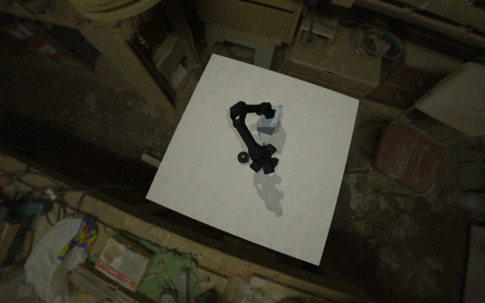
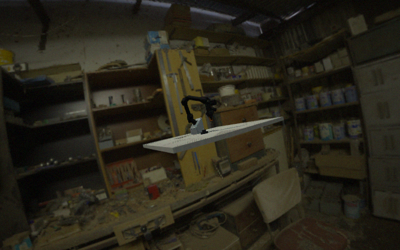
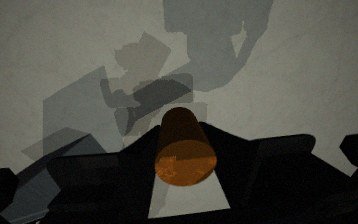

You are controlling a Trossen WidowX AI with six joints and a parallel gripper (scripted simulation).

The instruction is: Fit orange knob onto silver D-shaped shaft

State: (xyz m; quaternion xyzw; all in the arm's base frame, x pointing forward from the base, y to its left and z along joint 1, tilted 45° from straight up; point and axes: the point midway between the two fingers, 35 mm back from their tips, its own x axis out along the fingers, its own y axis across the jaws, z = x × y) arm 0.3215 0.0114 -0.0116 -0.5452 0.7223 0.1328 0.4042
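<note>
My gripper tip is 130 mm to the left of the round dark pedestal and 100 mm above it. From my gripper tip the other things lie so: orange knob 30 mm above.
</note>
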